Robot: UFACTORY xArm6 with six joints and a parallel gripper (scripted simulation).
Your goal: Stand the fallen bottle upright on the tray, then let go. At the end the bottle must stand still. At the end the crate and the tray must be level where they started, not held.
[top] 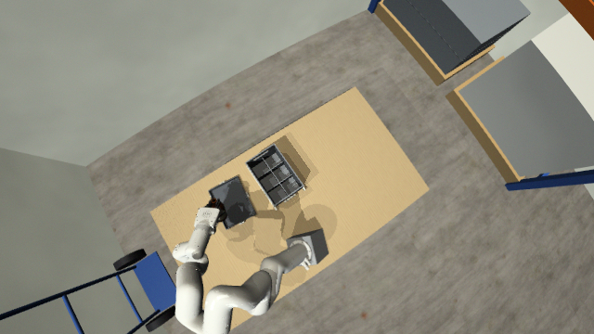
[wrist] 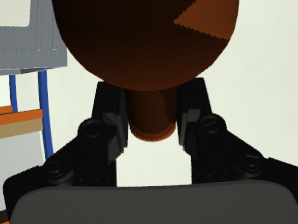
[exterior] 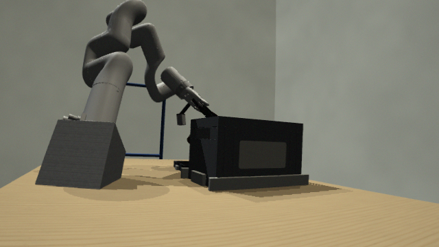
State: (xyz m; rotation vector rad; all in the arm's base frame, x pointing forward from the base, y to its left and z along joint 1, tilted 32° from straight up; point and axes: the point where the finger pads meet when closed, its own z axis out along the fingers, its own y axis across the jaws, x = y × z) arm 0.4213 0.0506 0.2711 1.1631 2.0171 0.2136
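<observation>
My hand is 5 cm above the brown bottle, 2 cm to the right of it and 2 cm past it. The rest, counted from my hand: dark tray: 20 cm below, 3 cm to the right, 2 cm behind; then dark crate: 32 cm to the right, 12 cm below, 7 cm behind.
</observation>
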